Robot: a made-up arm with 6 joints. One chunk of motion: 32 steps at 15 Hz.
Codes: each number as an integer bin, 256 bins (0 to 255) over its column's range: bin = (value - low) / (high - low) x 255, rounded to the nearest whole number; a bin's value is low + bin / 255 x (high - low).
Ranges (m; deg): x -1..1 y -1..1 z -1..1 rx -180..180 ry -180..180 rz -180..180
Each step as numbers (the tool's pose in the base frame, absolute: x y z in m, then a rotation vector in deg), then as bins.
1 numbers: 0.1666 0.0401 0.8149 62.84 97.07 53.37
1 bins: 149 133 231 172 196 165
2 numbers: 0.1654 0.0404 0.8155 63.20 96.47 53.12
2 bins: 149 133 231 172 196 165
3 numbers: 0.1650 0.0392 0.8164 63.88 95.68 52.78
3 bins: 149 132 232 173 195 165
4 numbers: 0.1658 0.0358 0.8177 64.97 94.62 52.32
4 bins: 149 132 232 174 195 165
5 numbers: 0.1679 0.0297 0.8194 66.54 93.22 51.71
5 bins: 149 131 232 175 194 164
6 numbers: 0.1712 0.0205 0.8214 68.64 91.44 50.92
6 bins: 149 130 232 176 192 164
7 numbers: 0.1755 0.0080 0.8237 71.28 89.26 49.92
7 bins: 150 129 233 178 191 163
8 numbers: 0.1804 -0.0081 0.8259 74.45 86.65 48.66
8 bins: 151 126 233 180 189 162
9 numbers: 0.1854 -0.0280 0.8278 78.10 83.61 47.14
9 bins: 151 124 233 183 187 161
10 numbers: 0.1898 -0.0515 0.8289 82.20 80.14 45.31
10 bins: 152 121 233 186 184 160
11 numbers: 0.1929 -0.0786 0.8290 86.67 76.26 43.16
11 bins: 152 117 233 189 182 158
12 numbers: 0.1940 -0.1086 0.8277 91.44 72.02 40.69
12 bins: 152 114 233 192 179 156
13 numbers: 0.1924 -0.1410 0.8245 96.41 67.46 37.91
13 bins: 152 110 233 196 175 154
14 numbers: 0.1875 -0.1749 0.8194 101.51 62.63 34.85
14 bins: 151 105 232 199 172 152
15 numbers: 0.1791 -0.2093 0.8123 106.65 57.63 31.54
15 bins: 150 101 231 203 168 150
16 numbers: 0.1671 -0.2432 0.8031 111.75 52.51 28.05
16 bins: 149 96 230 207 165 147
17 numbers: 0.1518 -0.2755 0.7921 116.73 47.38 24.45
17 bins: 147 92 228 210 161 145
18 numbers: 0.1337 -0.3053 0.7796 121.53 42.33 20.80
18 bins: 145 89 227 214 157 142
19 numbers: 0.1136 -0.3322 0.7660 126.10 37.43 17.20
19 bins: 142 85 225 217 154 140
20 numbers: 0.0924 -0.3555 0.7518 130.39 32.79 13.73
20 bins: 139 82 223 220 151 137
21 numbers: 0.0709 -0.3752 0.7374 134.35 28.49 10.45
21 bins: 137 80 222 223 148 135
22 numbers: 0.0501 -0.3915 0.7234 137.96 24.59 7.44
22 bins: 134 78 220 225 145 133
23 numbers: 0.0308 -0.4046 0.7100 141.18 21.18 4.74
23 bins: 131 76 218 228 143 131
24 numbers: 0.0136 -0.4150 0.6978 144.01 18.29 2.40
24 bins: 129 75 216 230 140 129
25 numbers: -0.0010 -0.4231 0.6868 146.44 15.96 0.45
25 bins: 127 74 215 231 139 128
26 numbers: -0.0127 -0.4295 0.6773 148.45 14.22 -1.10
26 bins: 126 73 214 233 138 127
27 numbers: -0.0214 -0.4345 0.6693 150.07 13.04 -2.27
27 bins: 125 72 213 234 137 126
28 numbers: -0.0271 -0.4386 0.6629 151.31 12.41 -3.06
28 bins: 124 72 212 235 136 125
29 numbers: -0.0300 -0.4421 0.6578 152.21 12.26 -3.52
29 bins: 124 71 211 235 136 125
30 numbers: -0.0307 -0.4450 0.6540 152.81 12.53 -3.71
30 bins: 124 71 211 236 136 125
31 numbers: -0.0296 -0.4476 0.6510 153.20 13.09 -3.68
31 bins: 124 70 211 236 137 125
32 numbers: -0.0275 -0.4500 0.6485 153.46 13.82 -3.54
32 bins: 124 70 210 236 137 125
